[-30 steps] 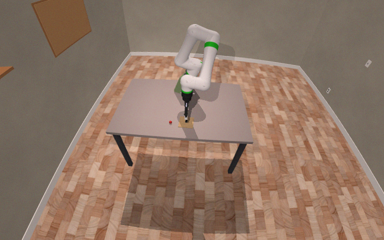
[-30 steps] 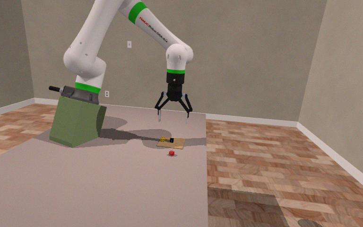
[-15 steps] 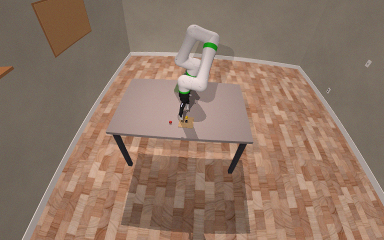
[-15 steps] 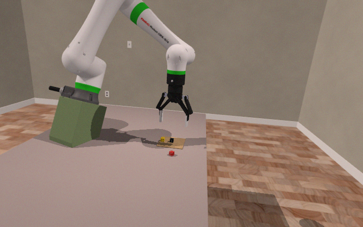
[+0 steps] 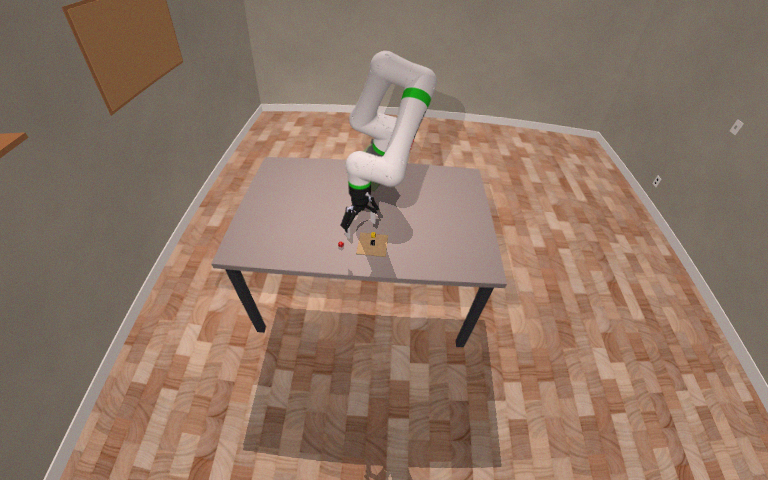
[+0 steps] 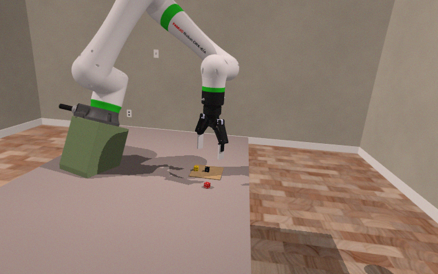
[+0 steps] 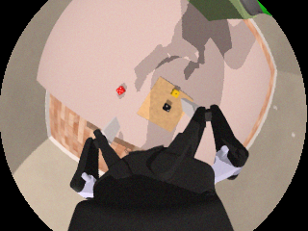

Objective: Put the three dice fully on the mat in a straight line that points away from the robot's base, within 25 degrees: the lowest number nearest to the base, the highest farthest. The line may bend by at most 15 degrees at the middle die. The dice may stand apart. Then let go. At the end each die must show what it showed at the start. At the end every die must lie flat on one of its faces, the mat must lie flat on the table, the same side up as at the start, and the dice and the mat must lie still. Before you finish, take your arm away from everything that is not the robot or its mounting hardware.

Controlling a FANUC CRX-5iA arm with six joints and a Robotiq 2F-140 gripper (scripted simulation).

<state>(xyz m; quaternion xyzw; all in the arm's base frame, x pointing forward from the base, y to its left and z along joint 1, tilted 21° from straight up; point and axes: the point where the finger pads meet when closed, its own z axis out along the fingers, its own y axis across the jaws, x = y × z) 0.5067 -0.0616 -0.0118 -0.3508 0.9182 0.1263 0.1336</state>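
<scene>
Now: the red die 11 cm below my hand, 10 cm to the right of it and 1 cm ahead of it. Also, from my hand: yellow die 11 cm below, 6 cm to the left, 6 cm behind; then tan mat 12 cm below, 6 cm to the left, 1 cm behind; then black die 11 cm below, 6 cm to the left, 1 cm behind.
</scene>
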